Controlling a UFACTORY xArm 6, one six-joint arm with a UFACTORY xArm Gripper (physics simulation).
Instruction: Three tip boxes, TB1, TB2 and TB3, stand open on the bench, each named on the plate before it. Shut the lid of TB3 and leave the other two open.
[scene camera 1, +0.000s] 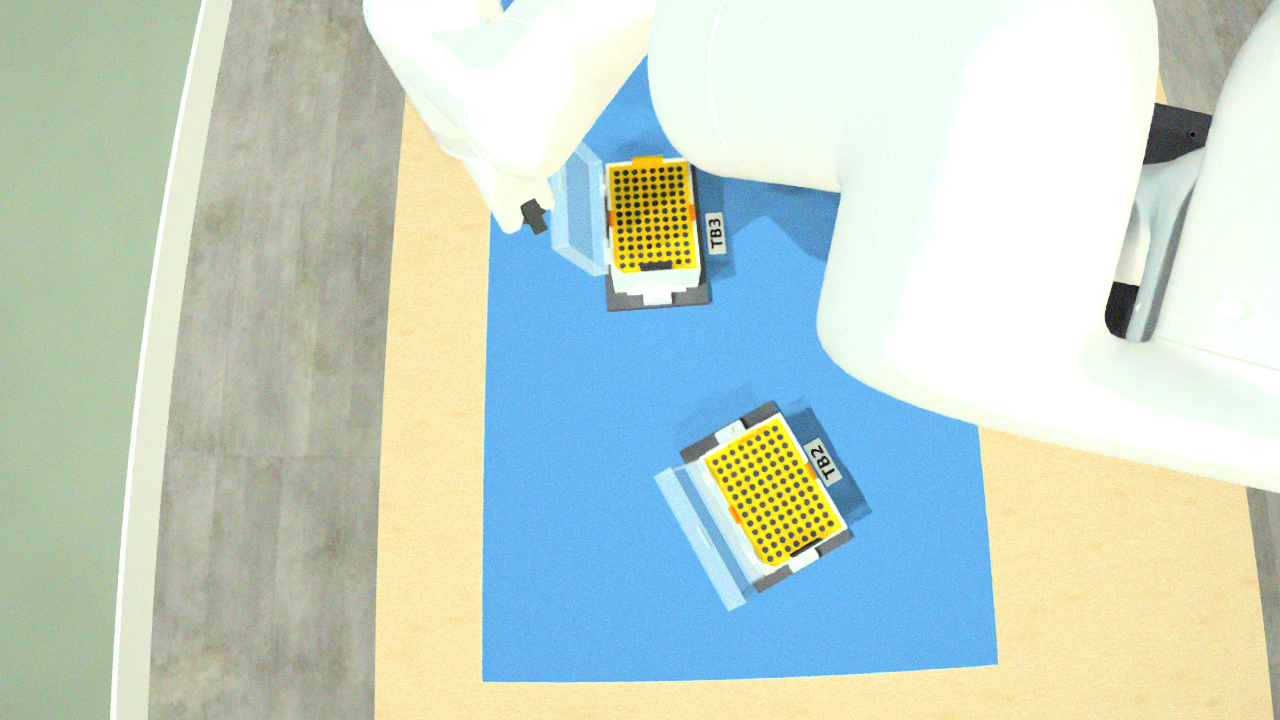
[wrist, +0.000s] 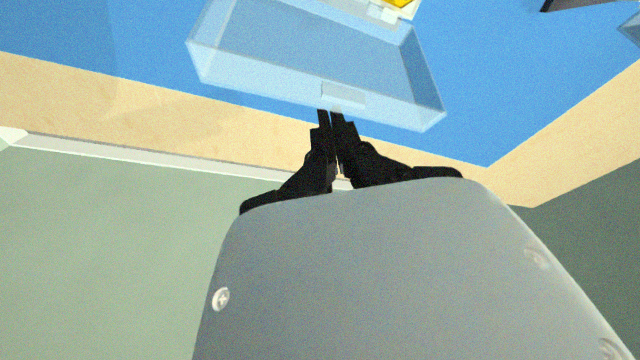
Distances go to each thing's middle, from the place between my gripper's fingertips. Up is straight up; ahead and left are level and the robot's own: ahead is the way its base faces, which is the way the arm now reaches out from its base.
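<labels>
You'll find the name plate (scene camera 1: 714, 221) 11 cm below my hand, and it's also 4 cm to the right of my hand and 18 cm behind it.
</labels>
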